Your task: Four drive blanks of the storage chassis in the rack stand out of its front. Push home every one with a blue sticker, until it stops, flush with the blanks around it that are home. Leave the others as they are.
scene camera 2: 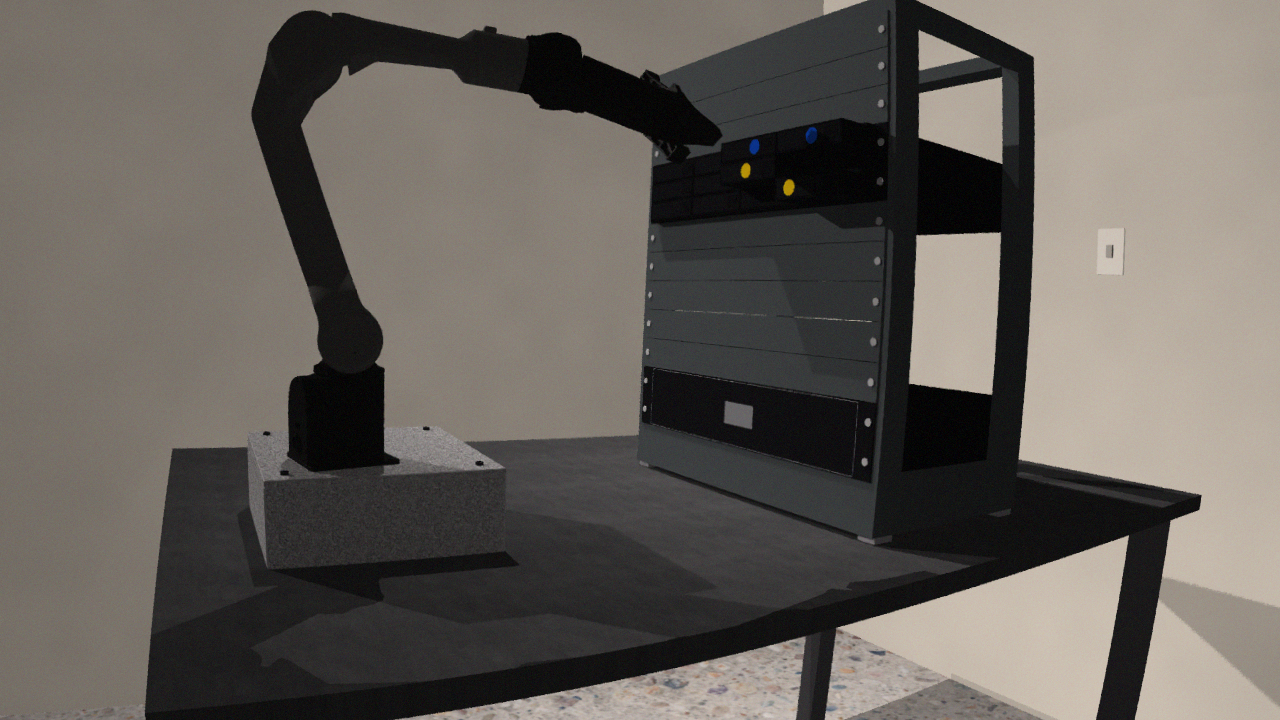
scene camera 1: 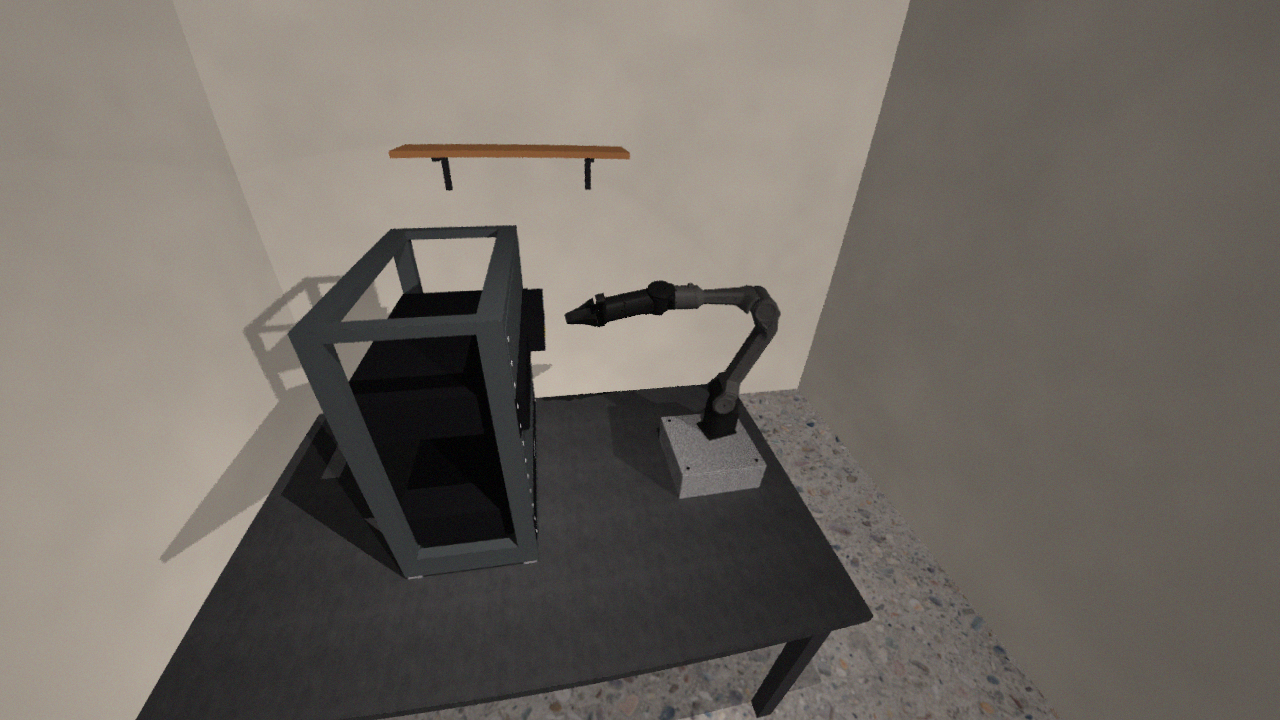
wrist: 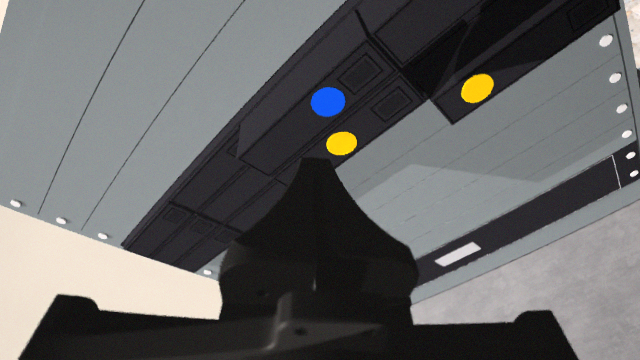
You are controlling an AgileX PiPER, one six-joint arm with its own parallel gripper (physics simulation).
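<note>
The rack (scene camera 1: 503, 402) (scene camera 2: 899, 286) holds the black storage chassis (scene camera 2: 677, 192) (wrist: 200, 192). In scene camera 2, a left blue-stickered blank (scene camera 2: 754, 145) (wrist: 328, 101) and a right blue-stickered blank (scene camera 2: 810, 135) stand out in the upper row. The right one's sticker does not show in the wrist view. A left yellow-stickered blank (scene camera 2: 745, 170) (wrist: 341, 143) is directly below the left blue one; another yellow-stickered blank (scene camera 2: 788, 187) (wrist: 477, 88) stands out lower right. My gripper (scene camera 1: 568, 317) (scene camera 2: 718, 137) (wrist: 313, 175) is shut and empty, a gap in front of the chassis, its tips overlapping the lower left blank's edge in the wrist view.
Grey filler panels (scene camera 2: 760, 295) (wrist: 75, 100) lie above and below the chassis. A black unit with a light label (scene camera 2: 738, 414) (wrist: 457, 254) is low in the rack. The arm's speckled base block (scene camera 1: 716, 470) (scene camera 2: 384, 519) stands on the dark table (scene camera 1: 626, 582) (scene camera 2: 572, 644). A wooden shelf (scene camera 1: 510, 152) is on the wall.
</note>
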